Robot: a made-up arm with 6 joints.
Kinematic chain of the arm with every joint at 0, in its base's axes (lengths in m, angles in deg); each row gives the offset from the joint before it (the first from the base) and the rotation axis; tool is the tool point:
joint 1: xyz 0 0 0.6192 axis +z
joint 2: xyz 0.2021 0 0 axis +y
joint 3: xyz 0 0 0.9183 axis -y
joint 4: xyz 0 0 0.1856 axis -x
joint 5: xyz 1.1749 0 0 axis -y
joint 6: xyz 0.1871 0 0 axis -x
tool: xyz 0 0 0
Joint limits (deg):
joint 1: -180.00..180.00
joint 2: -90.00..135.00
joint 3: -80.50..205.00
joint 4: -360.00..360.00
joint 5: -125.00..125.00
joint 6: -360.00..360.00
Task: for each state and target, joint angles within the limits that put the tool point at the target. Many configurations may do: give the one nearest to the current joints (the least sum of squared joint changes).
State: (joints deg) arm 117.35 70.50 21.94 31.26 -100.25 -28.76
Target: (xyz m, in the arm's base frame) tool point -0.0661 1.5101 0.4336
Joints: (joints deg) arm 95.86 41.79 -11.29 30.07 -109.26 -28.76
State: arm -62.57 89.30 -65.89 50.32 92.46 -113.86
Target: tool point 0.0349 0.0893 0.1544
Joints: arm -54.17 106.07 -80.50 27.67 111.97 -113.86
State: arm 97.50 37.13 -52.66 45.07 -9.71 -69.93
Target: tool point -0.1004 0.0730 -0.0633
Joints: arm 124.40 70.51 -72.51 52.09 16.36 -69.93
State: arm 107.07 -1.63 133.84 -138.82 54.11 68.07
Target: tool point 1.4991 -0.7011 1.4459
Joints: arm 151.49 -37.40 134.57 -135.42 49.20 68.07
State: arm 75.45 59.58 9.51 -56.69 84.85 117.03
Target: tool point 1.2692 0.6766 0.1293
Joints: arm 34.84 50.05 -26.86 -65.15 91.59 117.03
